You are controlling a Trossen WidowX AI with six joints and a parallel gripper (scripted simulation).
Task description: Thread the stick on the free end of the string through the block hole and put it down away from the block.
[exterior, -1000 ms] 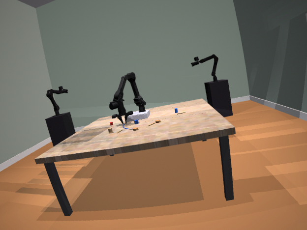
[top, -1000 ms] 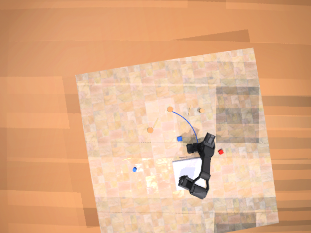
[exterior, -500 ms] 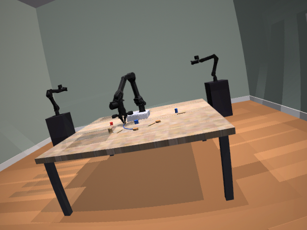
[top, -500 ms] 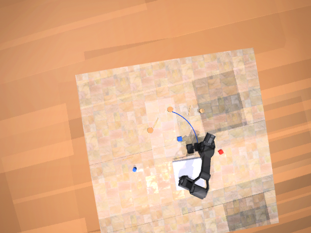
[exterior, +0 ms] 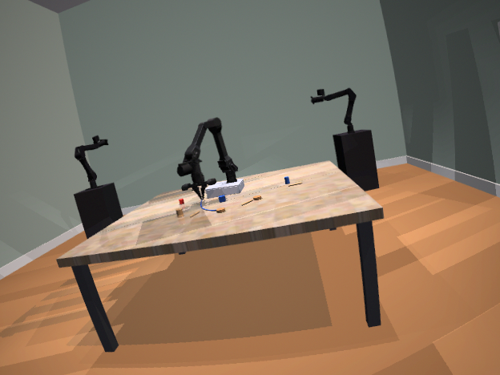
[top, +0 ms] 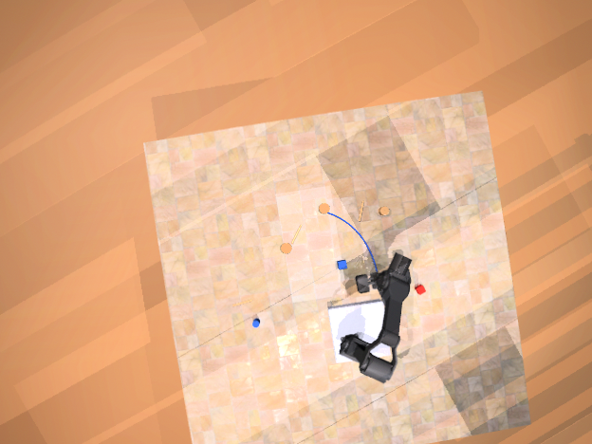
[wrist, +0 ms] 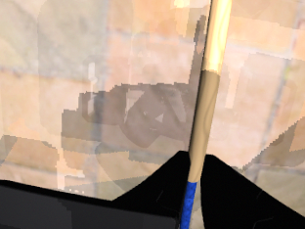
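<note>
Right now the blue cube is 12 cm to the left of my gripper tip and 8 cm ahead of it. From my gripper tip the other things lie so: thin wooden stick 2 cm behind; then red cube 14 cm to the right, 9 cm behind; then wooden block 23 cm ahead, 8 cm to the right.
</note>
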